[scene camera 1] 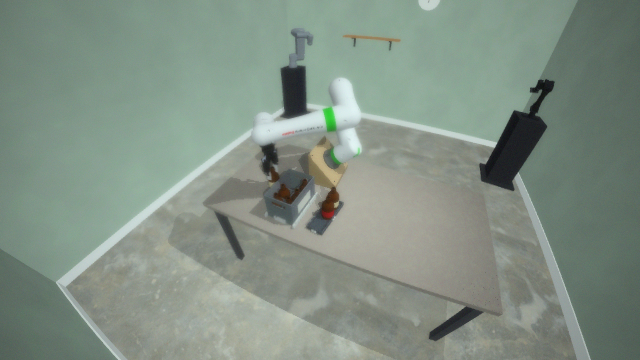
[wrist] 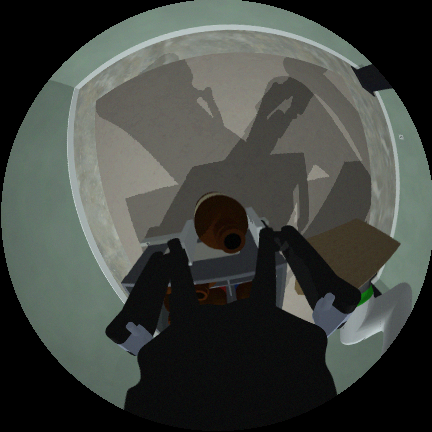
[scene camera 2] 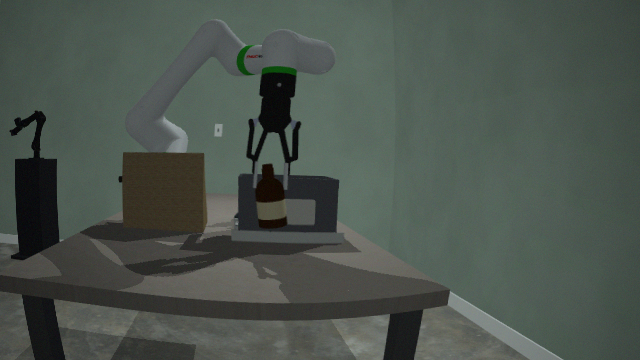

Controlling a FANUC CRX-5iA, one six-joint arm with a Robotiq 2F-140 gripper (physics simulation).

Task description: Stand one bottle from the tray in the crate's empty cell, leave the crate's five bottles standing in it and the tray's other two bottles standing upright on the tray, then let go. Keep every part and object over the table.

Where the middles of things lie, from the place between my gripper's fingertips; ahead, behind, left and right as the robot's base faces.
My hand is 2 cm above the cream-labelled brown bottle [scene camera 2: 270, 199]. Also, from my hand: crate rail [scene camera 2: 236, 235] (14 cm below, 7 cm to the left, 5 cm ahead).
